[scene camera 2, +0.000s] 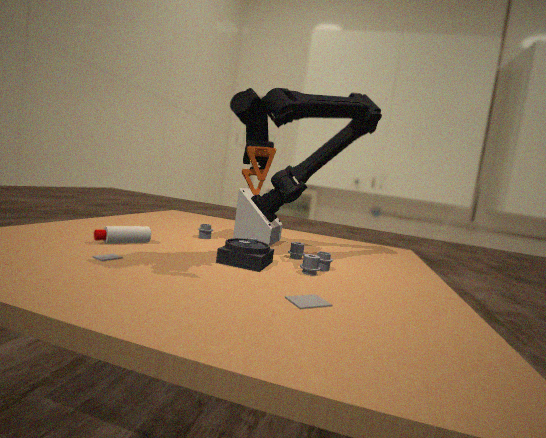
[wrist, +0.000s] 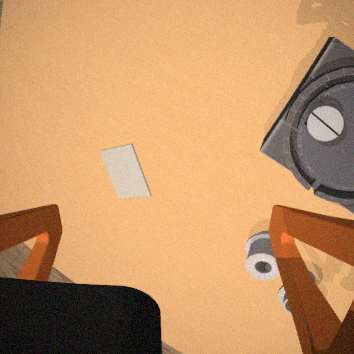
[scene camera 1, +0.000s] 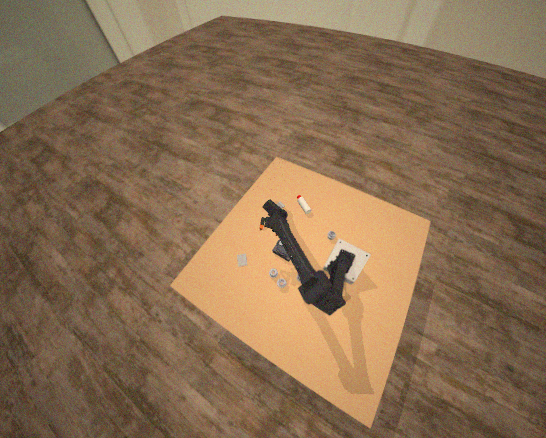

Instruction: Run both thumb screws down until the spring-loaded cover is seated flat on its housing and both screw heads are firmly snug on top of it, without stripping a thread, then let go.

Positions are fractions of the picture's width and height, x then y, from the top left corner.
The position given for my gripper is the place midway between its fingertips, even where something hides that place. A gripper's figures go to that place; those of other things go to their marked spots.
Labels:
My gripper (scene camera 2: 0.47, 0.43): 0.78 m from the lens. A white cylinder with red cap (scene camera 2: 0.20, 0.54) is 0.99 m from the lens.

